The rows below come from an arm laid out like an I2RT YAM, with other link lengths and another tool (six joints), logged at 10 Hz.
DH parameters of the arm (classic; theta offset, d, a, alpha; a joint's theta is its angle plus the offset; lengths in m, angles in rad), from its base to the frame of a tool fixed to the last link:
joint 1: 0 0.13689 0.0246 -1.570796
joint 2: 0 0 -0.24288 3.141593
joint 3: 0.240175 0 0.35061 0
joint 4: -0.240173 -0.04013 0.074 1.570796
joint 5: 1.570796 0.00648 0 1.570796
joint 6: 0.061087 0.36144 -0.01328 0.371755
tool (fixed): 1.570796 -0.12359 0 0
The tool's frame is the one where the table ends.
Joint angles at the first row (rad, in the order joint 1, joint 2, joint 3, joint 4, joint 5, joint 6):
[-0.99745, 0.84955, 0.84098, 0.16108, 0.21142, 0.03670]
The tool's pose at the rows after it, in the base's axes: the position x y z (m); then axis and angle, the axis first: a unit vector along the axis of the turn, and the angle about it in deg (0 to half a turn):
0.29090, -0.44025, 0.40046, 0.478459, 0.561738, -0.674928, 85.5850
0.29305, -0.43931, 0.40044, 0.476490, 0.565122, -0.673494, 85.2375
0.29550, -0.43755, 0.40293, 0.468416, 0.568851, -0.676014, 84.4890
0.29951, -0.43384, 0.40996, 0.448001, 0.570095, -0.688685, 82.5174
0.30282, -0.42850, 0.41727, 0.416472, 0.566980, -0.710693, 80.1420
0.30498, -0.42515, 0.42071, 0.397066, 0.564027, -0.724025, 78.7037
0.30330, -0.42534, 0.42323, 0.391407, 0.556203, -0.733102, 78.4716
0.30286, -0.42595, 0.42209, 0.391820, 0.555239, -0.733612, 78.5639
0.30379, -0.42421, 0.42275, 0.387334, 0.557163, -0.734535, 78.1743
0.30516, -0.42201, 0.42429, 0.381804, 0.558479, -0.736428, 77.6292
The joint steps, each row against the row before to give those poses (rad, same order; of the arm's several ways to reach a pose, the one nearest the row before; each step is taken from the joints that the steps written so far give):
[-0.00115, -0.00068, 0.00128, 0.00127, -0.00239, -0.00142]
[0.00118, 0.00015, -0.00147, 0.00312, -0.00701, -0.00048]
[0.00013, -0.00335, -0.00491, 0.01280, -0.01327, -0.00723]
[-0.00033, -0.01075, -0.02102, 0.04886, -0.02573, -0.01767]
[-0.00046, -0.01876, -0.03998, 0.07700, -0.02899, -0.02782]
[-0.00021, -0.00948, -0.02603, 0.05035, -0.01784, -0.01480]
[-0.00082, -0.00202, -0.00837, 0.02245, 0.00320, -0.00671]
[-0.00056, 0.00042, -0.00295, 0.00328, 0.00160, -0.00026]
[-0.00029, -0.00485, -0.00523, 0.00536, -0.00794, -0.00192]
[0.00071, -0.00466, -0.00537, 0.00877, -0.00840, -0.00222]

